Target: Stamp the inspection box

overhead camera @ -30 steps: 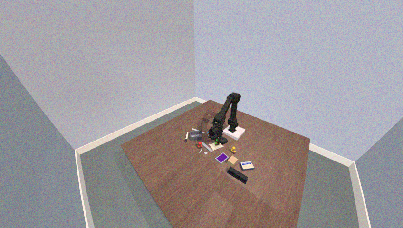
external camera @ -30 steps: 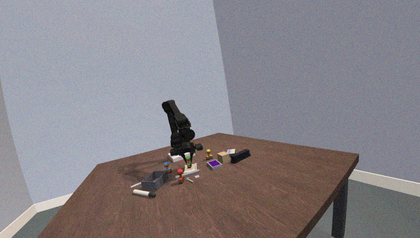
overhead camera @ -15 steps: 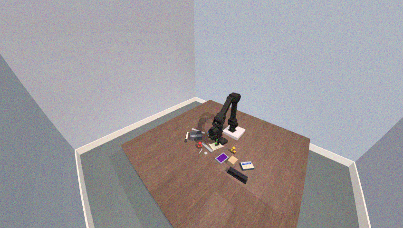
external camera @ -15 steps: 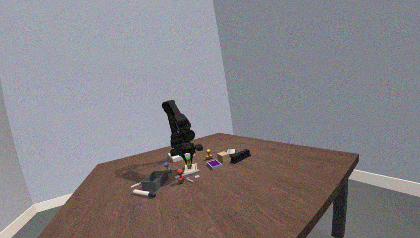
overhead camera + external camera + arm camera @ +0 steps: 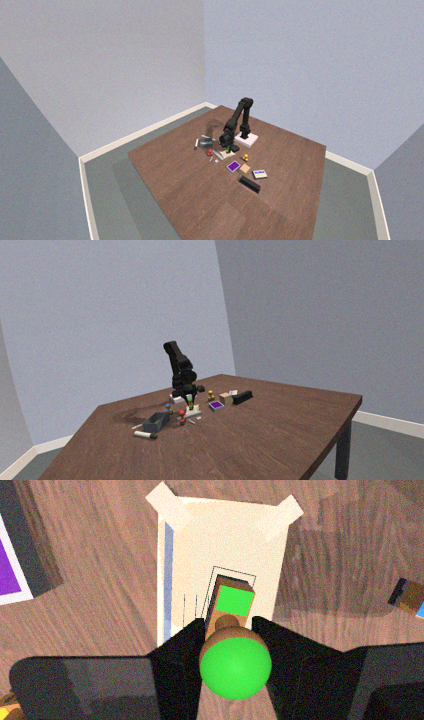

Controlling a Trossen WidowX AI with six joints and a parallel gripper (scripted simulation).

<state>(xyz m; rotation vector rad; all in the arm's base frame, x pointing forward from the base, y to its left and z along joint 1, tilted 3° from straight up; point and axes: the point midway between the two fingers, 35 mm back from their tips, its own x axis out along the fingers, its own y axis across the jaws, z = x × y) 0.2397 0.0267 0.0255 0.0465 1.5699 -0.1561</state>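
Now: gripper tip right at the green-knobbed stamp. The rest, counted from my gripper tip: grey bar: 90 mm ahead, 30 mm to the right, 20 mm below; then blue stamp: 130 mm to the right, 20 mm behind, 10 mm below; then beige card: 30 mm below, 10 mm ahead.
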